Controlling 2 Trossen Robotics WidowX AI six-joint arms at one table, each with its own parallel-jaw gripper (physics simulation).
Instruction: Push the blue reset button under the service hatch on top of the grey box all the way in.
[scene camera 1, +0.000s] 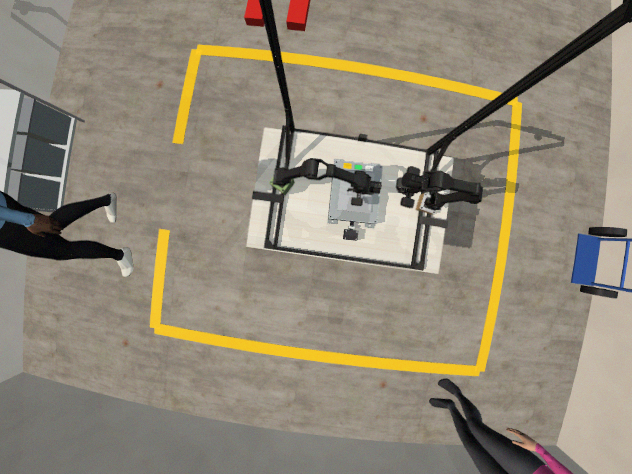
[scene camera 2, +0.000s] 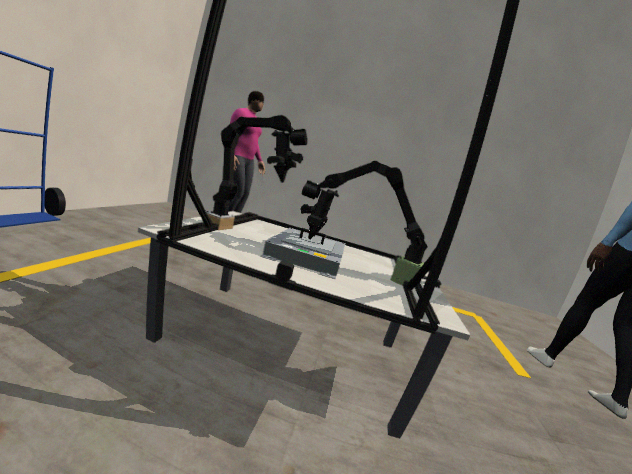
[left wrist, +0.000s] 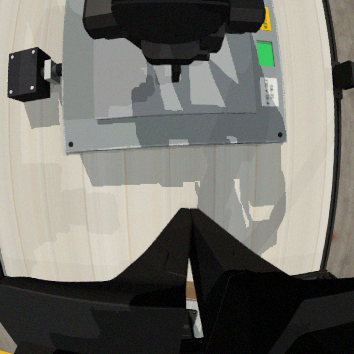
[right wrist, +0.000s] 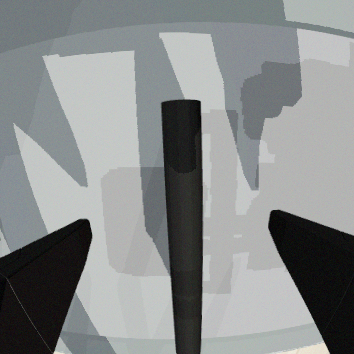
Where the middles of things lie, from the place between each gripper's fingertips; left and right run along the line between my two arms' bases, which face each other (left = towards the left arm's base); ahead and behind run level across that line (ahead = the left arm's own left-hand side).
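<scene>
My right gripper is 10 mm to the left of the service hatch (scene camera 1: 346, 192). Going by its middle, the hatch is nearer to my right gripper than to my left gripper.
As for my left gripper, it is 200 mm above the service hatch, and it is also 190 mm to the left of the hatch.
</scene>
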